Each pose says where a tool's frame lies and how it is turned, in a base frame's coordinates. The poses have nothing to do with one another.
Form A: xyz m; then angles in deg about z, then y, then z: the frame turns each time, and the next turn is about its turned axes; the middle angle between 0 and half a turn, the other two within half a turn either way.
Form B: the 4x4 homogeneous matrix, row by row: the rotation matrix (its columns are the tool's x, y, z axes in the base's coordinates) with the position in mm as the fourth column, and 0 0 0 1 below. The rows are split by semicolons. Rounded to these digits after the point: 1 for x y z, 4 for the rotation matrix.
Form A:
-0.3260 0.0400 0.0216 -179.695 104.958 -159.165
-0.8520 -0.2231 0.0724 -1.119 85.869 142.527
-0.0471 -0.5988 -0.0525 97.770 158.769 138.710
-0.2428 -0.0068 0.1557 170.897 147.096 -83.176
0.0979 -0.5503 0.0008 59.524 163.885 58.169
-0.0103 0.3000 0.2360 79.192 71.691 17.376
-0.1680 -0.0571 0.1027 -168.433 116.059 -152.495
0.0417 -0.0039 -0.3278 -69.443 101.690 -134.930
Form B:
-0.2431 0.0868 -0.9661 -326.0; 0.3544 0.9351 -0.0051 40.0; 0.9029 -0.3436 -0.2581 21.6; 0 0 0 1
-0.0453 -0.0593 0.9972 -852.0; 0.6094 -0.7926 -0.0195 -223.1; 0.7916 0.6068 0.0720 72.4; 0 0 0 1
-0.7485 0.6613 -0.0490 -47.1; 0.6047 0.7110 0.3588 -598.8; 0.2721 0.2390 -0.9321 -52.5; 0 0 0 1
0.2556 0.8043 -0.5364 -242.8; 0.9646 -0.2492 0.0859 -6.8; -0.0645 -0.5394 -0.8396 155.7; 0 0 0 1
-0.9892 -0.0406 0.1408 97.9; -0.0058 0.9709 0.2392 -550.3; -0.1464 0.2358 -0.9607 0.8; 0 0 0 1
-0.2371 -0.9550 0.1780 -10.3; 0.3505 0.0868 0.9325 300.0; -0.9061 0.2835 0.3141 236.0; 0 0 0 1
-0.4743 0.0209 -0.8801 -168.0; 0.3743 0.9096 -0.1801 -57.1; 0.7968 -0.4149 -0.4393 102.7; 0 0 0 1
-0.6126 -0.7116 0.3439 41.7; -0.3826 -0.1137 -0.9169 -3.9; 0.6916 -0.6933 -0.2026 -327.8; 0 0 0 1

